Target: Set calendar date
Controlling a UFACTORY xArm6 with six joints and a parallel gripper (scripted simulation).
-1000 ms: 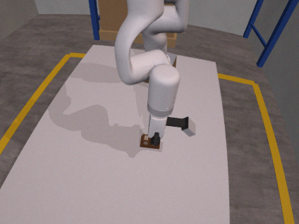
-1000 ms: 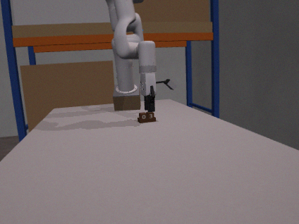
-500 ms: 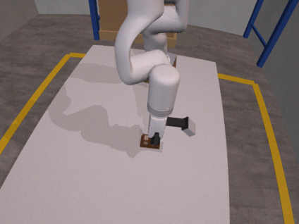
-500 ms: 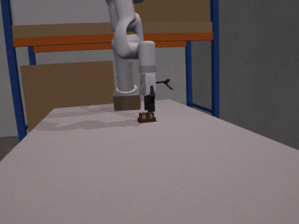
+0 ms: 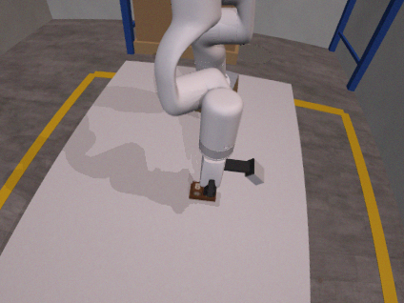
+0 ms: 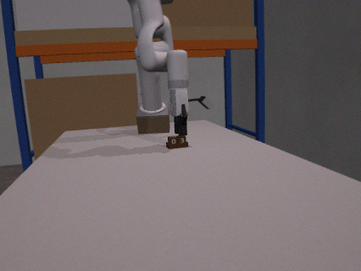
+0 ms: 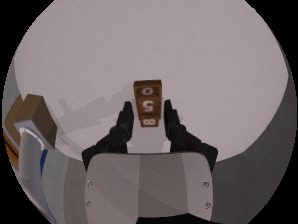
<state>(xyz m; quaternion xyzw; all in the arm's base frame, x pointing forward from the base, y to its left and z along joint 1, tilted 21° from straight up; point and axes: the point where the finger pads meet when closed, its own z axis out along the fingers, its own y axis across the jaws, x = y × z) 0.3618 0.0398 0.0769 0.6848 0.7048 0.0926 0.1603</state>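
The brown digit cube is 40 mm below my hand. From my hand the other things lie so: brown calendar tray (20 mm to the right, 50 mm below).
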